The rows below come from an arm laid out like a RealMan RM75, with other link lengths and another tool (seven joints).
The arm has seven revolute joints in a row. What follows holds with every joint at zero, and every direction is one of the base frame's. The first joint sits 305.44 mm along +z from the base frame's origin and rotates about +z. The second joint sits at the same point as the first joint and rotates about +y. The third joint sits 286.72 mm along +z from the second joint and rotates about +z. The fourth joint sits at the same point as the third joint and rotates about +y. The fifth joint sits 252 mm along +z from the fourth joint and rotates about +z. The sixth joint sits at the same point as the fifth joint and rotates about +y. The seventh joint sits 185.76 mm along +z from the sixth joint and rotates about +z. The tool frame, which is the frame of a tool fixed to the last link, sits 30 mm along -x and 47 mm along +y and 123 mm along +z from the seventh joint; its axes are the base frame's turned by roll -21.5, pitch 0 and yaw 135.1 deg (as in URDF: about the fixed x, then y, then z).
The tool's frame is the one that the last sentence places.
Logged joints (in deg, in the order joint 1, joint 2, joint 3, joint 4, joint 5, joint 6, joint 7), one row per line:
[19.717 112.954 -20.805 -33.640 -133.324 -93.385 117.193]
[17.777 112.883 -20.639 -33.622 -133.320 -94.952 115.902]
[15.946 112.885 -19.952 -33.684 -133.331 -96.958 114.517]
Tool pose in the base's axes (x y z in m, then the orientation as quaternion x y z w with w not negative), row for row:
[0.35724 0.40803 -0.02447 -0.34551 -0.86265 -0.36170 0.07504]
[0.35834 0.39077 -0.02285 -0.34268 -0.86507 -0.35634 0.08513]
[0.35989 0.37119 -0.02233 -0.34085 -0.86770 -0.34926 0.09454]
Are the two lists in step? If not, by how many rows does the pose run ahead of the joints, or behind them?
The pose runs 2 rows behind the joints: the pose in row i belongs to the joints in row i - 2.
